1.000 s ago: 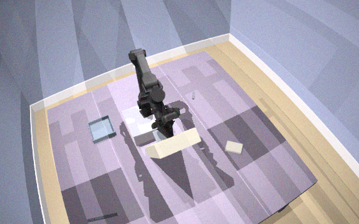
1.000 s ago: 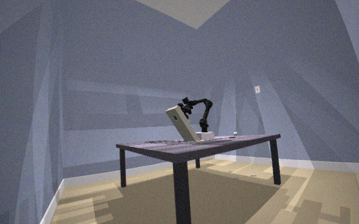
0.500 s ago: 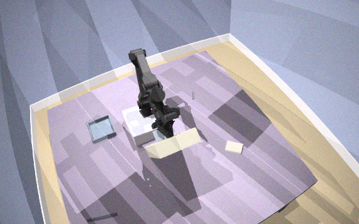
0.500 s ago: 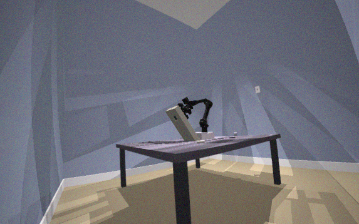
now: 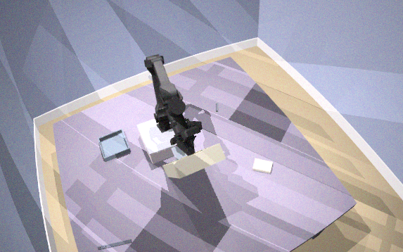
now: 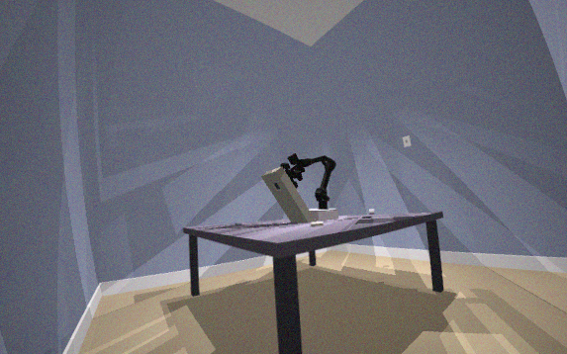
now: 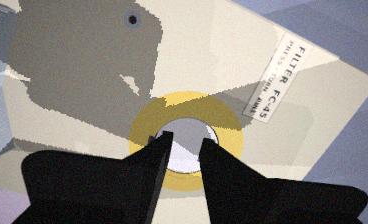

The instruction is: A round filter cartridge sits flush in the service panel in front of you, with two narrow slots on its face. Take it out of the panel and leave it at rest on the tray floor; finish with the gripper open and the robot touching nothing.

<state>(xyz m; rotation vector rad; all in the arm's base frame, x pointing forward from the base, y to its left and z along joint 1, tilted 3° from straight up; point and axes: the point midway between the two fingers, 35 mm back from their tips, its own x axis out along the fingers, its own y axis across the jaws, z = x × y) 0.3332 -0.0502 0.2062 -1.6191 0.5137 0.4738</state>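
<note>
My gripper tip is now 1 cm short of the white round filter cartridge and 1 cm above it. The rest, counted from my gripper tip: thin grey peg 38 cm behind, 37 cm to the left, 26 cm below; small cream block 33 cm to the left, 26 cm below, 8 cm ahead; shallow blue-grey tray 46 cm behind, 26 cm below, 23 cm to the right.
</note>
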